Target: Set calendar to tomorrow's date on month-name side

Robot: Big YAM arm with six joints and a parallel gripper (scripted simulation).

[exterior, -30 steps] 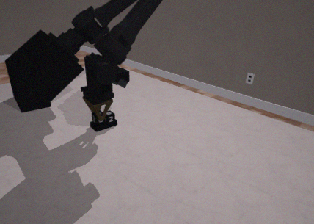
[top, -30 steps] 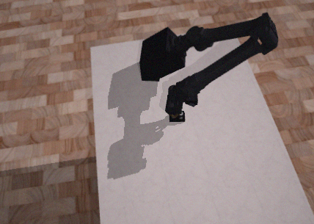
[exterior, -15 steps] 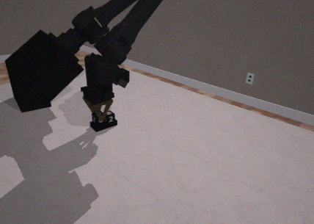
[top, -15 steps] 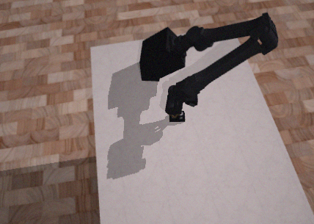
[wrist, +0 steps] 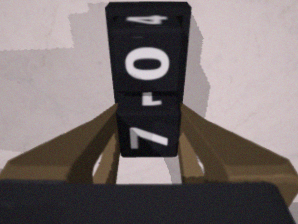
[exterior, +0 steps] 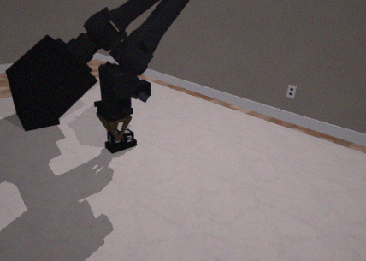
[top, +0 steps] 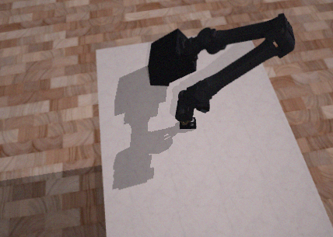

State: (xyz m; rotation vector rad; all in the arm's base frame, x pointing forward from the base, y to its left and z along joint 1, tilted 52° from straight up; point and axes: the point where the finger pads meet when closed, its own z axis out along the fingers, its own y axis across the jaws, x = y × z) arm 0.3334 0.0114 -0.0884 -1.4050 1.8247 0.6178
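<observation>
The black tray is 30 mm below my hand and 20 mm to the left of it. Round my hand: black digit cube right at my hand.
</observation>
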